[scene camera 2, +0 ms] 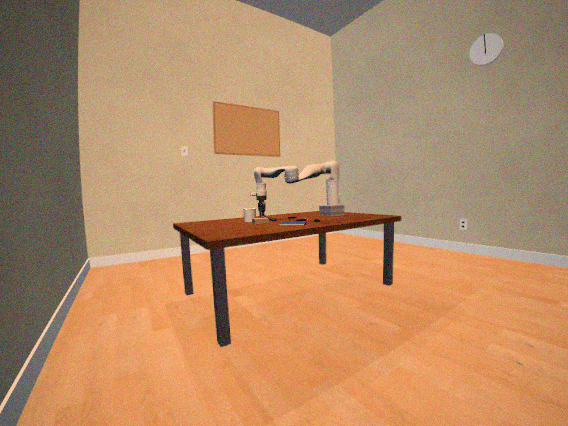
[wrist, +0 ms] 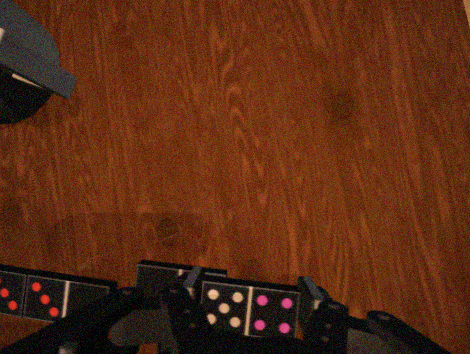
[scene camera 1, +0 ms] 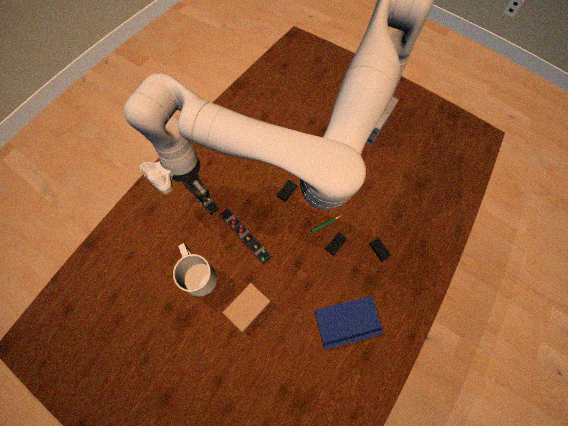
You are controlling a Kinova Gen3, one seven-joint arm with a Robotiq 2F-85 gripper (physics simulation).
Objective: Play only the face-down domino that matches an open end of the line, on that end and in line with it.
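Frame: origin at the arm's base, x ahead, y left, z up, level; centimetres.
Seen in the pictures: gripper, fingertip midpoint: [scene camera 2: 261, 216] [wrist: 250, 287] [scene camera 1: 196, 193]; arm's base, origin of the base link: [scene camera 2: 332, 204].
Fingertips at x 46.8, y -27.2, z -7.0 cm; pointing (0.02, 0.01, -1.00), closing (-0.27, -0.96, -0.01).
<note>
Offsets run from my fingertips to a thing's top centre.
My gripper [scene camera 1: 210, 204] [scene camera 2: 262, 215] [wrist: 250, 287] is shut on a face-up domino {dx -0.9, dy +0.3, dz +1.1 cm} [wrist: 274, 314] with five white and four magenta pips, held lengthwise between the fingers. Another domino {dx +0.5, dy +4.3, dz +0.0 cm} [wrist: 159, 276] with a blank half sits behind the left finger and partly hidden by it. It is apart from the line's end and offset sideways. The line of face-up dominoes [scene camera 1: 249, 239] [wrist: 44, 298] ends there in a blank half beside red threes; green pips show at its other end. Three face-down dominoes {dx -13.4, dy +19.6, dz +0.0 cm} [scene camera 1: 287, 190] {dx -7.3, dy +37.4, dz +0.0 cm} [scene camera 1: 335, 243] {dx -11.8, dy +47.6, dz +0.0 cm} [scene camera 1: 380, 249] lie apart on the table. Whether the held domino touches the table is unclear.
A mug {dx +16.5, dy +12.7, dz +7.6 cm} [scene camera 1: 196, 276] [scene camera 2: 249, 215] [wrist: 31, 47] stands beside the line, its handle toward the gripper's side. A tan block {dx +16.9, dy +27.1, dz +2.0 cm} [scene camera 1: 246, 307] and a blue book {dx +7.8, dy +48.7, dz +0.2 cm} [scene camera 1: 348, 322] lie farther off. A green pencil {dx -10.9, dy +32.8, dz -0.3 cm} [scene camera 1: 325, 224] lies between the line and the face-down dominoes.
</note>
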